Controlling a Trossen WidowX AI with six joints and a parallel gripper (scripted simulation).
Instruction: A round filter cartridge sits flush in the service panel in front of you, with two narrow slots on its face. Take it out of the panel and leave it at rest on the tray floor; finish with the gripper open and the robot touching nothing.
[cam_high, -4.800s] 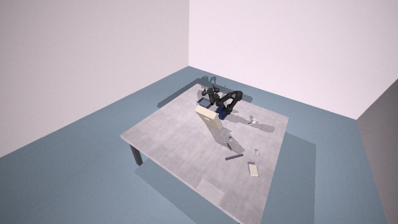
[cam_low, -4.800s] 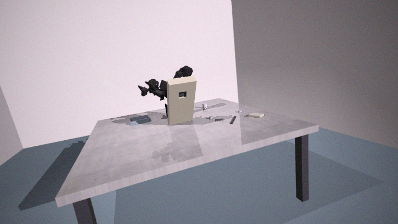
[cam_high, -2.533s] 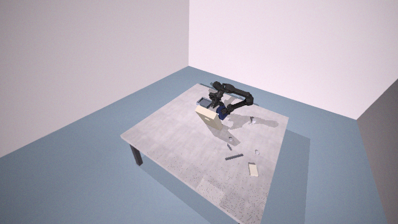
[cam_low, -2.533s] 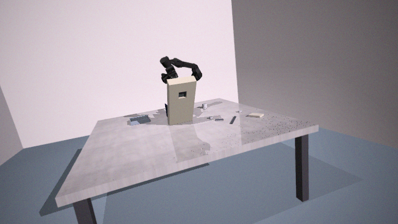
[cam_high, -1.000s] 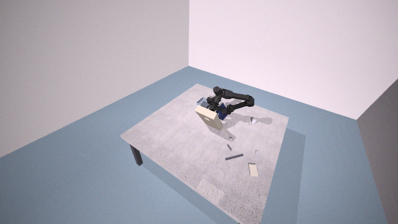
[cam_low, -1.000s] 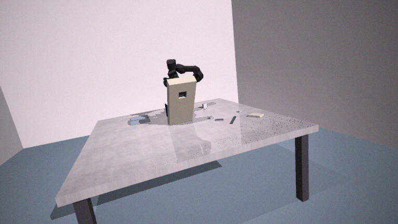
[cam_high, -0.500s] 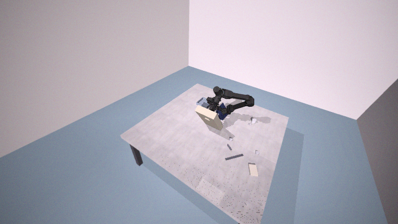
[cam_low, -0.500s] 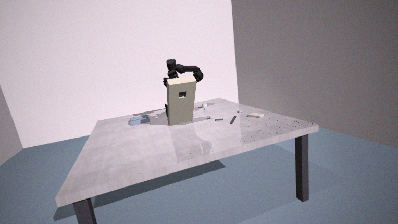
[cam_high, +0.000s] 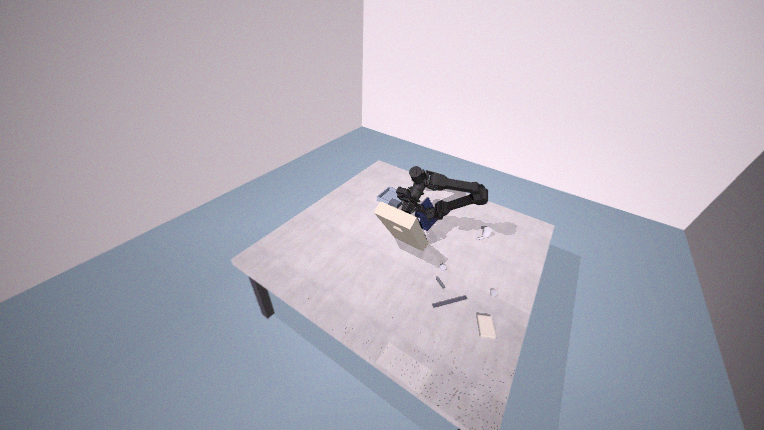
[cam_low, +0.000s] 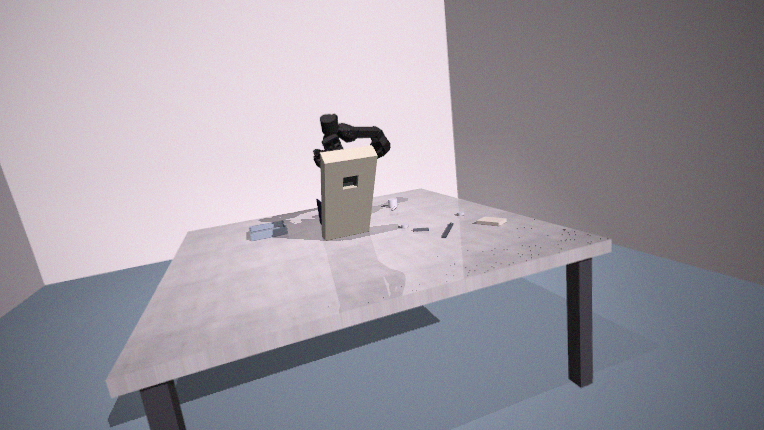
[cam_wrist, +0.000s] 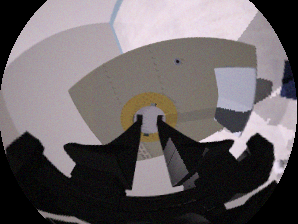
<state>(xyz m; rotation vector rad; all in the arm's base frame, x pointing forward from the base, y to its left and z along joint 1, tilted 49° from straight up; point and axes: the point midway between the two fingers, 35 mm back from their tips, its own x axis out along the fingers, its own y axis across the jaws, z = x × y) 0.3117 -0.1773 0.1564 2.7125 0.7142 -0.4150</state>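
Now: the round cartridge 1 cm ahead of my gripper tip and 1 cm below it. Round my gripper tip: beige service panel 3 cm behind, 8 cm below; then blue-grey tray 41 cm behind, 29 cm to the right, 26 cm below.
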